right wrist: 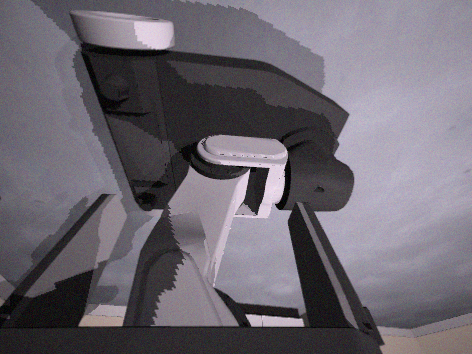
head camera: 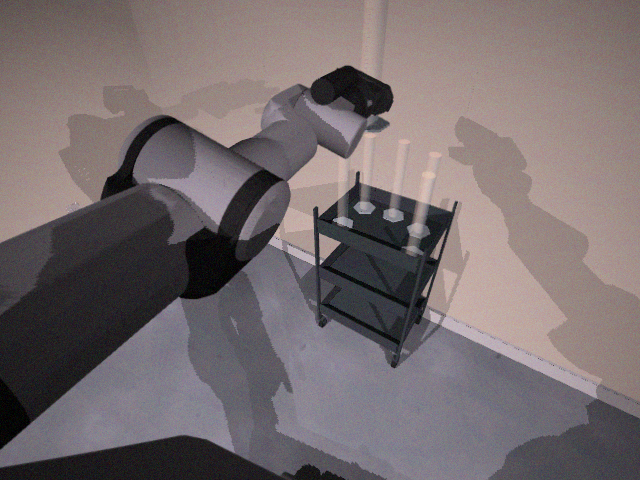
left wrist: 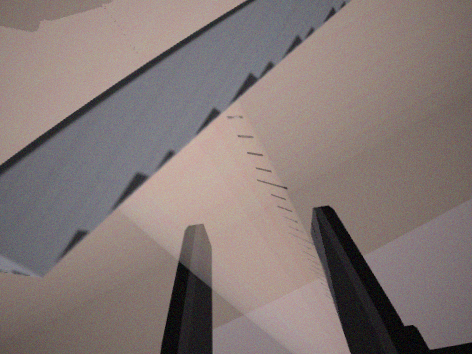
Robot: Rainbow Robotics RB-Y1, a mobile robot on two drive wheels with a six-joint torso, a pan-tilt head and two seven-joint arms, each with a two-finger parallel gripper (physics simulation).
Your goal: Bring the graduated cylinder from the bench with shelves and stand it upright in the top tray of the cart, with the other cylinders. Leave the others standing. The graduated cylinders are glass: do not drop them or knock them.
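Places are measured from the robot's base along level axes (x ahead, y left, z up), in metres.
Pixels of known places: left gripper, fingertip midpoint: (head camera: 373, 82) (left wrist: 259, 228); right gripper, fingertip midpoint: (right wrist: 209, 208).
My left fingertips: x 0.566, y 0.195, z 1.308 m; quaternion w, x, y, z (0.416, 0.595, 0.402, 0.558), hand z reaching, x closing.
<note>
Ahead of a thing's pixels: the offset from my left fingertips to its middle. Level surfaces: height alone.
My left gripper (head camera: 377, 102) (left wrist: 259, 228) is shut on a clear graduated cylinder @[dx -0.019, dy +0.000, dz +0.084 m] (head camera: 374, 41) (left wrist: 250, 200), whose dark scale marks show in the left wrist view. In the head camera the cylinder looks upright; its top is out of view, and its pale base shows just below the gripper, above the standing cylinders' tops in the picture. Several clear cylinders @[dx +0.449, dy -0.024, dz -0.478 m] (head camera: 398, 175) @[dx +0.230, dy -0.140, dz -0.478 m] (head camera: 424, 201) stand upright on pale hexagonal bases in the top tray (head camera: 372, 243) of the dark cart (head camera: 316, 268). My right gripper (right wrist: 209, 208) is open and empty. The bench with shelves does not show.
The cart stands on the grey floor @[dz -1.308 m] (head camera: 341, 403) close to the beige wall (head camera: 542, 93). It has two lower shelves and corner posts rising above the top tray. The robot's dark base (right wrist: 225, 100) and pale arm parts show in the right wrist view.
</note>
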